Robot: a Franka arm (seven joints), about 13 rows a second.
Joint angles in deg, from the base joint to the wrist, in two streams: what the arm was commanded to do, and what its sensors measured. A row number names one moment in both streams.
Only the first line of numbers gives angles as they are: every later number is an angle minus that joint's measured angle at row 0.
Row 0, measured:
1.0 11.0 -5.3 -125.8 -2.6 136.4 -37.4
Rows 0 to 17, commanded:
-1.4 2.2 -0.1 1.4 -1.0 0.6 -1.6
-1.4 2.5 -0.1 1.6 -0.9 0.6 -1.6
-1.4 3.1 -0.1 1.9 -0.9 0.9 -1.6
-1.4 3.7 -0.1 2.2 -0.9 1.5 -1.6
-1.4 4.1 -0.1 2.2 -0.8 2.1 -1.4
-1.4 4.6 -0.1 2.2 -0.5 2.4 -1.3
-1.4 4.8 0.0 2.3 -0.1 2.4 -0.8
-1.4 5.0 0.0 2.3 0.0 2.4 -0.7
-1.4 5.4 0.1 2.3 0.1 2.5 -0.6
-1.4 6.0 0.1 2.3 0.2 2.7 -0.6
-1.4 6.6 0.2 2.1 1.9 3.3 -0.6
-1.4 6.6 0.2 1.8 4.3 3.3 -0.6
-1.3 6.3 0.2 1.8 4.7 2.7 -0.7
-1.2 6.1 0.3 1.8 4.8 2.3 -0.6
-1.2 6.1 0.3 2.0 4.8 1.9 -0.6
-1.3 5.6 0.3 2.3 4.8 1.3 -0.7
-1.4 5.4 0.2 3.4 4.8 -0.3 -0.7
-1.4 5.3 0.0 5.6 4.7 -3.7 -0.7
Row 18, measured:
-1.1 6.0 0.1 2.3 3.8 1.1 -0.7
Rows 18 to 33, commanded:
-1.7 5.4 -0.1 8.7 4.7 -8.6 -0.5
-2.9 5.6 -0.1 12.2 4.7 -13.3 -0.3
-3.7 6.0 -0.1 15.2 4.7 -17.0 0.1
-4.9 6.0 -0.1 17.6 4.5 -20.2 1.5
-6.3 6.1 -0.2 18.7 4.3 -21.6 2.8
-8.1 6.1 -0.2 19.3 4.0 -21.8 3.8
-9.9 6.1 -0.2 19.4 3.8 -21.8 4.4
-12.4 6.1 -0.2 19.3 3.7 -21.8 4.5
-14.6 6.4 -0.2 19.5 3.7 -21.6 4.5
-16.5 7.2 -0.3 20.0 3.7 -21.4 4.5
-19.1 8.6 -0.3 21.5 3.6 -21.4 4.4
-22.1 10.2 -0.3 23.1 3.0 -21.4 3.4
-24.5 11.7 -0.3 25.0 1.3 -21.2 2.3
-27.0 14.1 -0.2 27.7 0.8 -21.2 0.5
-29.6 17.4 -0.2 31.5 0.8 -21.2 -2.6
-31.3 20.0 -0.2 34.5 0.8 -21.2 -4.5
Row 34, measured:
-27.8 13.3 -1.1 26.2 1.4 -20.2 -1.2
